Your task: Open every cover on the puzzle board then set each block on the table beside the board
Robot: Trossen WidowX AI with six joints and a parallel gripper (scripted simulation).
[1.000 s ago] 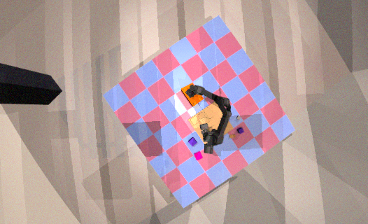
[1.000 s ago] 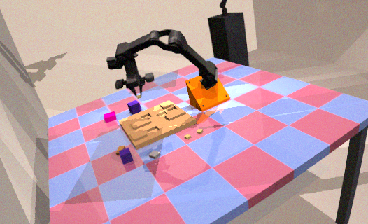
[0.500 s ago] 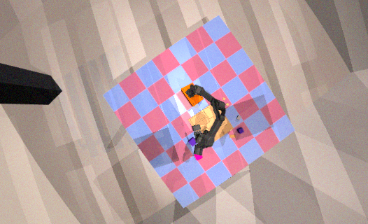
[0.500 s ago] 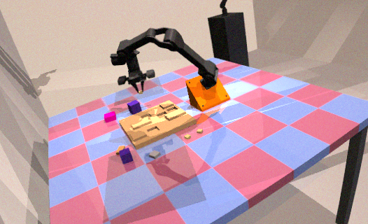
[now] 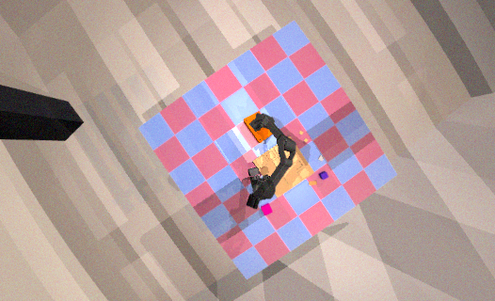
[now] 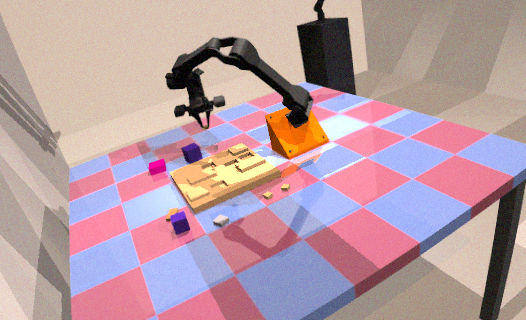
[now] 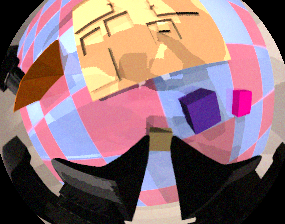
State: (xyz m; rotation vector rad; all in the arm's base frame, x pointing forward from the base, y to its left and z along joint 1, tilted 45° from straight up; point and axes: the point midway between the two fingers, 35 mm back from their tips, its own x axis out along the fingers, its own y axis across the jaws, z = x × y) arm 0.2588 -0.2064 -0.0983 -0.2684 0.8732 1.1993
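Now: the tan puzzle board 19 cm to the left of my gripper tip, 9 cm below it and 6 cm ahead of it. Also, from my gripper tip: magenta block: 21 cm ahead, 10 cm below, 7 cm to the right; then orange piece: 28 cm to the left, 28 cm ahead, 11 cm below.
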